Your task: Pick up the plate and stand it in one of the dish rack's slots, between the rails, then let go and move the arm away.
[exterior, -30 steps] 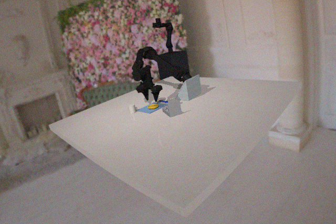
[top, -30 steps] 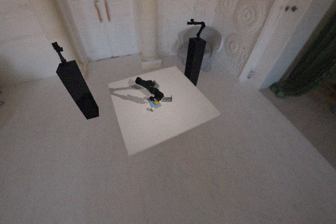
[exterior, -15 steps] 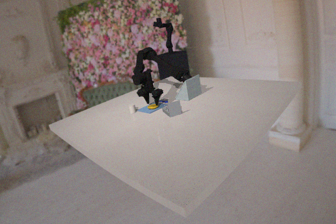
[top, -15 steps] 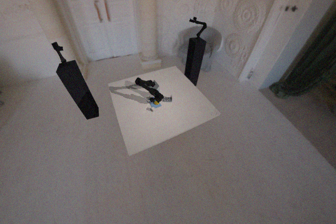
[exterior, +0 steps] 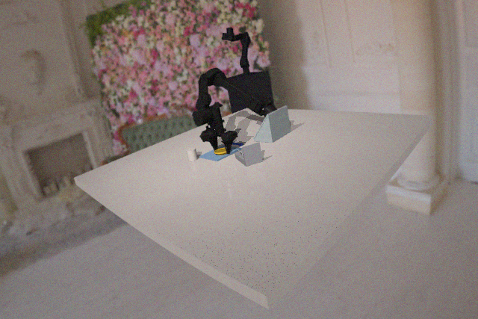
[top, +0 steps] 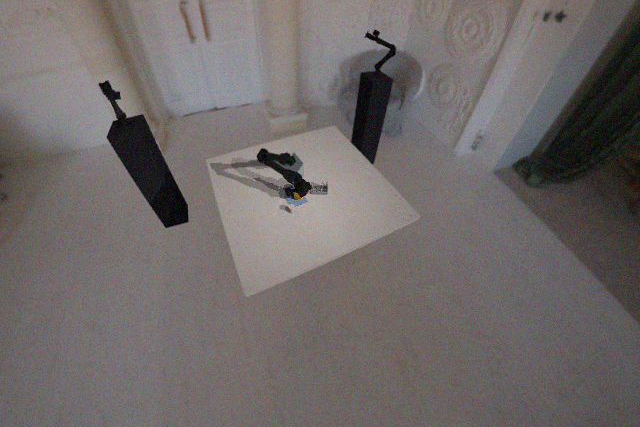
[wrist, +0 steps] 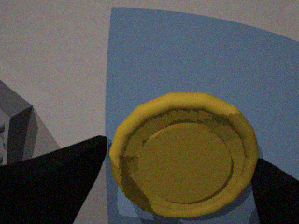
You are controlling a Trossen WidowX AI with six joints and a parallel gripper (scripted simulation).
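Now: the yellow plate 10 mm above my gripper tip. Also, from my gripper tip: blue spoon: 120 mm behind, 40 mm to the right, 10 mm below; then small white cup: 100 mm ahead, 90 mm to the right, 20 mm above; then flat blue sheet: 20 mm to the right, 10 mm below.
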